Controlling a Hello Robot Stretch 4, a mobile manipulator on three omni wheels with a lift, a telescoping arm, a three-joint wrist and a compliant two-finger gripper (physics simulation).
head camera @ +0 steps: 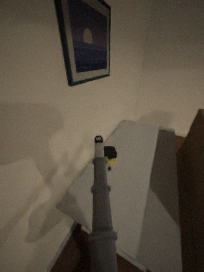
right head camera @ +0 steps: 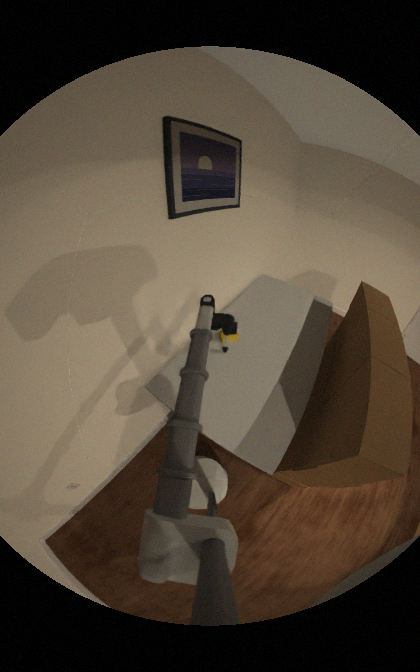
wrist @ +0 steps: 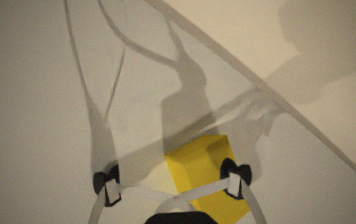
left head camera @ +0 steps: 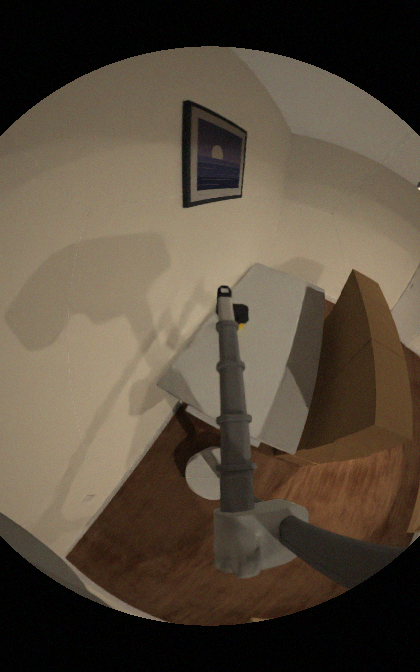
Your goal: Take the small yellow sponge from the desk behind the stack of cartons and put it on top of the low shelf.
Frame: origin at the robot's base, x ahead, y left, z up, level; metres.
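Seen in the pictures: gripper, fingertip midpoint: (head camera: 108, 162) (wrist: 176, 175).
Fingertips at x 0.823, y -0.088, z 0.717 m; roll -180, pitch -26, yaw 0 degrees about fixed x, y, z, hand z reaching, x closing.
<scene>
A point is followed by its place in that frame.
The yellow sponge (wrist: 197, 172) @(y -0.084, x 0.838, z 0.737 m) (right head camera: 230, 337) (left head camera: 241, 327) (head camera: 114, 160) @(y -0.147, x 0.846, z 0.712 m) lies on the pale grey desk (wrist: 40, 125) @(y -0.028, x 0.691, z 0.692 m) (right head camera: 250, 390) (left head camera: 270, 340) (head camera: 130, 200) @(y -0.211, x 0.475, z 0.692 m), near the wall. My gripper (wrist: 176, 175) @(y -0.088, x 0.823, z 0.717 m) (right head camera: 225, 347) is open with its fingers wide apart. In the wrist view the right finger overlaps the sponge's right part, and the left finger stands off to its left over bare desk. Whether the right finger touches the sponge I cannot tell. The brown cartons (right head camera: 345, 380) (left head camera: 350, 360) (head camera: 194, 205) @(y -0.716, x 0.453, z 0.597 m) stand along the desk's right side. The low shelf is not recognisable in these views.
The telescoping arm (left head camera: 234, 395) (right head camera: 186, 400) (head camera: 102, 210) @(y -0.004, x 0.264, z 1.097 m) reaches over the desk, beside the wall. A framed picture (head camera: 91, 42) @(y 0.021, x 1.021, z 1.623 m) (left head camera: 218, 155) (right head camera: 207, 167) hangs above. A round white object (left head camera: 202, 472) (right head camera: 212, 482) is on the wooden floor (left head camera: 150, 530) by the desk's near end.
</scene>
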